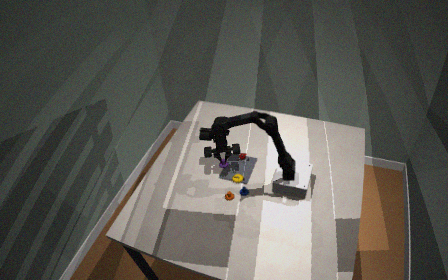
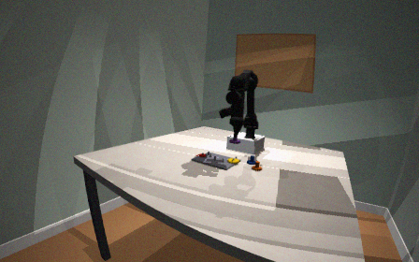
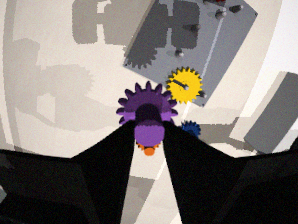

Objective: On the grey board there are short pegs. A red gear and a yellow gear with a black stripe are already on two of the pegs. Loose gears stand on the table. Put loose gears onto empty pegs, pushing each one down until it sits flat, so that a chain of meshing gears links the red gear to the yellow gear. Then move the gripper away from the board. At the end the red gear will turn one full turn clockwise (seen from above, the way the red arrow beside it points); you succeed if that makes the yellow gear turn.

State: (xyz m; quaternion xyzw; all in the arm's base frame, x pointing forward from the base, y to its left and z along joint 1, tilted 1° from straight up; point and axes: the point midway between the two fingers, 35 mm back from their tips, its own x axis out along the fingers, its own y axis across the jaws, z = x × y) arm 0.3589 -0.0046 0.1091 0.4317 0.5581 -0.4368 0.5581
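The red gear is 70 mm behind my gripper tip, 190 mm to the right of it and 140 mm below it. Round my gripper tip: orange gear: 40 mm behind, 120 mm to the left, 140 mm below; then blue gear: 120 mm behind, 70 mm to the left, 140 mm below; then purple gear: 10 mm below.
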